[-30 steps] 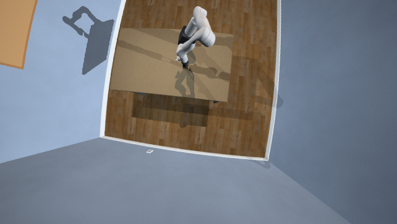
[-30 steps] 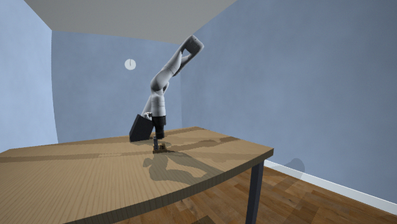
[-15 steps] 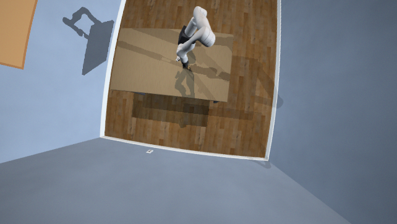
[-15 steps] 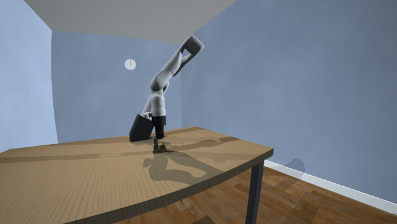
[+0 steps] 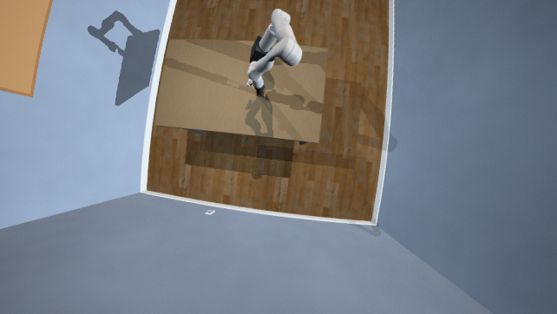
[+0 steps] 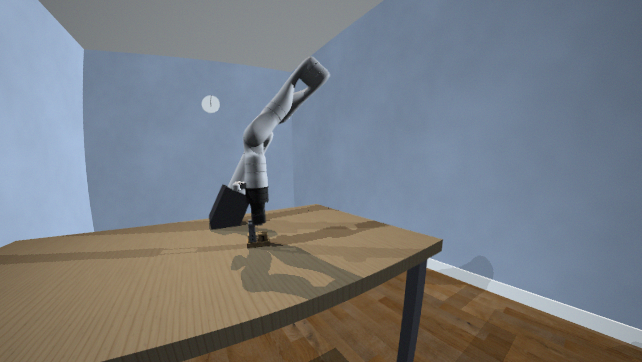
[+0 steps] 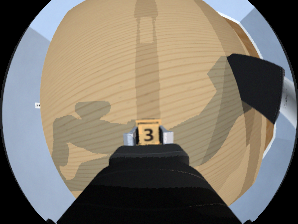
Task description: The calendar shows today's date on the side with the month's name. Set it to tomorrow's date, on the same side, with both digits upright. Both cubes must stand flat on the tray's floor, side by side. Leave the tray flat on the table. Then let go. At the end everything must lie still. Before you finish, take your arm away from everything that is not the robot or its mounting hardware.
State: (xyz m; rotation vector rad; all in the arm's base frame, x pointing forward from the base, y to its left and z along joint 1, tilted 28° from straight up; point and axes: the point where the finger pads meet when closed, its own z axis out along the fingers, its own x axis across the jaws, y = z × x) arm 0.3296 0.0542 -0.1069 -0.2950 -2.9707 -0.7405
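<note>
My hand is 30 mm above the wooden calendar tray and 20 mm to the right of it.
</note>
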